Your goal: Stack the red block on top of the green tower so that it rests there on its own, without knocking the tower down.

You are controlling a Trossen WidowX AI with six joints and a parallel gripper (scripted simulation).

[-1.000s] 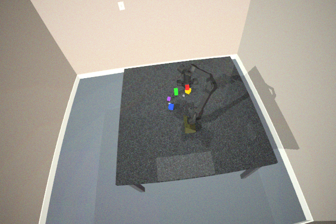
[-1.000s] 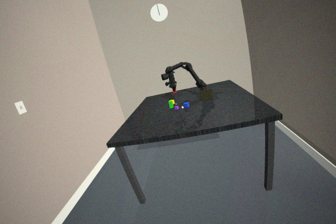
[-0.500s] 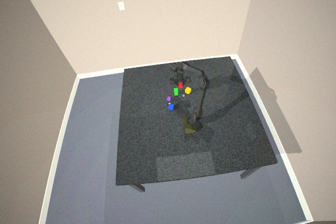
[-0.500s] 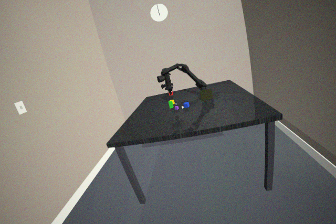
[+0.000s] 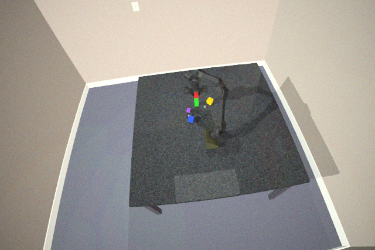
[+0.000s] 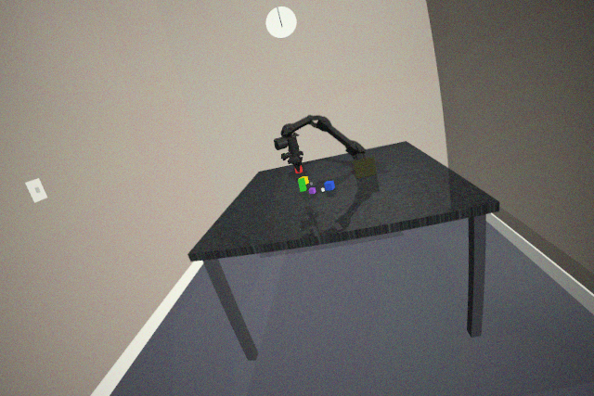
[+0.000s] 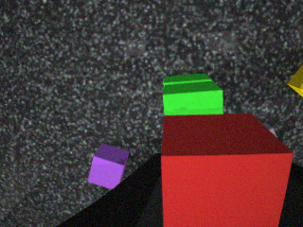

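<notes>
Right now the purple block is 70 mm behind my gripper tip, 70 mm to the left of it and 110 mm below it. From my gripper tip the other things lie so: yellow block 20 mm ahead, 120 mm to the right, 100 mm below; blue block 170 mm behind, 50 mm to the left, 100 mm below; red block 10 mm above.
</notes>
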